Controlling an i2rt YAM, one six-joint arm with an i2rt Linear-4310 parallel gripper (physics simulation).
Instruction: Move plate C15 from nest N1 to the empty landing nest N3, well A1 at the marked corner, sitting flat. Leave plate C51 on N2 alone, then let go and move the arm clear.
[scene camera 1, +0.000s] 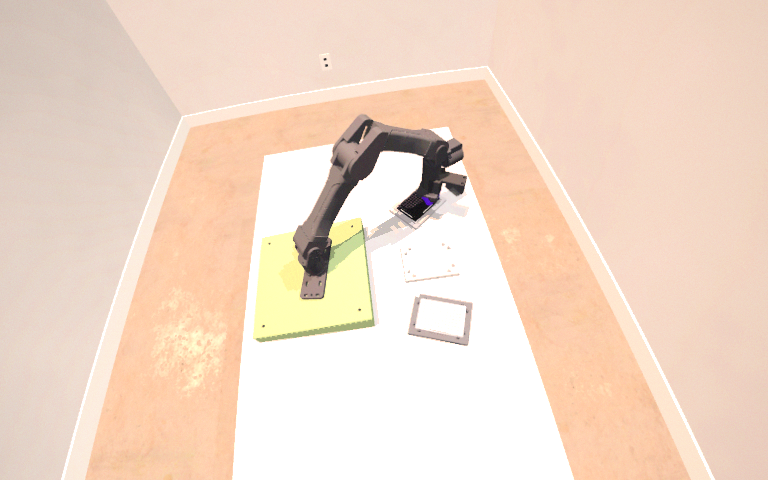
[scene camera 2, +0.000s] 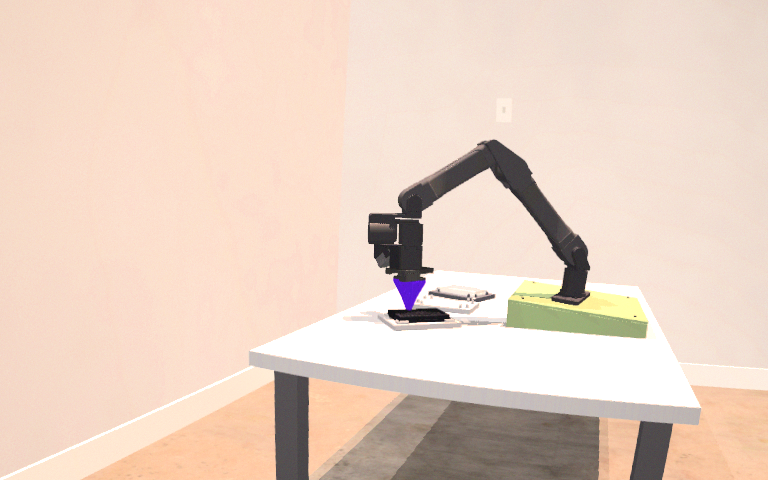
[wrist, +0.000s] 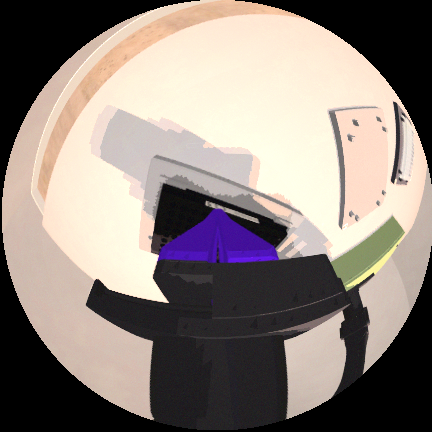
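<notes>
A black well plate (scene camera 1: 408, 209) (scene camera 2: 433, 314) (wrist: 175, 210), apparently C15, sits on a pale nest (scene camera 1: 417, 225) (scene camera 2: 396, 326) (wrist: 159, 167). Its label is not readable, and the fingers and shadow hide part of it. My gripper (scene camera 1: 427, 202) (scene camera 2: 408, 309) (wrist: 217, 214) is shut, its purple fingertips together at or just above the plate's top, with nothing seen between them. A white nest with small pins (scene camera 1: 430, 261) (scene camera 2: 453, 306) (wrist: 362, 170) stands empty in the middle. A white plate (scene camera 1: 441, 316) (scene camera 2: 461, 290) (wrist: 407, 150) sits on a dark grey nest (scene camera 1: 412, 322).
The arm rises from a yellow-green base block (scene camera 1: 283, 311) (scene camera 2: 572, 322) (wrist: 372, 252) and reaches over the white table (scene camera 1: 396, 407) (scene camera 2: 509, 367). Its shadow falls across the black plate's nest and the table around it. The pinned nest lies between the two occupied nests.
</notes>
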